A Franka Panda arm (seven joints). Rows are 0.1 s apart.
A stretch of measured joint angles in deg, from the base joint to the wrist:
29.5, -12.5, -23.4, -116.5, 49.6, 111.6, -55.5
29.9, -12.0, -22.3, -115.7, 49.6, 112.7, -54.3
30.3, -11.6, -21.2, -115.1, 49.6, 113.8, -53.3
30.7, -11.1, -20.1, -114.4, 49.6, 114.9, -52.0
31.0, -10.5, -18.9, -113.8, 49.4, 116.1, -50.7
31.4, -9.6, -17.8, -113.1, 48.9, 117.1, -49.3
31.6, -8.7, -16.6, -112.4, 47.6, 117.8, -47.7
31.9, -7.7, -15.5, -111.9, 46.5, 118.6, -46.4
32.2, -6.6, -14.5, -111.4, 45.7, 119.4, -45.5
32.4, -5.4, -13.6, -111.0, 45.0, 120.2, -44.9
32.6, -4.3, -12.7, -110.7, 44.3, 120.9, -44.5
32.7, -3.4, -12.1, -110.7, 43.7, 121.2, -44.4
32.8, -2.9, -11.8, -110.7, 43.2, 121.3, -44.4
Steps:
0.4, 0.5, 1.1, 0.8, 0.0, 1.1, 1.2
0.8, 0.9, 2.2, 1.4, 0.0, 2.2, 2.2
1.2, 1.4, 3.3, 2.1, 0.0, 3.3, 3.5
1.5, 2.0, 4.5, 2.7, -0.2, 4.5, 4.8
1.9, 2.9, 5.6, 3.4, -0.7, 5.5, 6.2
2.1, 3.8, 6.8, 4.1, -2.0, 6.2, 7.8
2.4, 4.8, 7.9, 4.6, -3.1, 7.0, 9.1
2.7, 5.9, 8.9, 5.1, -3.9, 7.8, 10.0
2.9, 7.1, 9.8, 5.5, -4.6, 8.6, 10.6
3.1, 8.2, 10.7, 5.8, -5.3, 9.3, 11.0
3.2, 9.1, 11.3, 5.8, -5.9, 9.6, 11.1
3.3, 9.6, 11.6, 5.8, -6.4, 9.7, 11.1

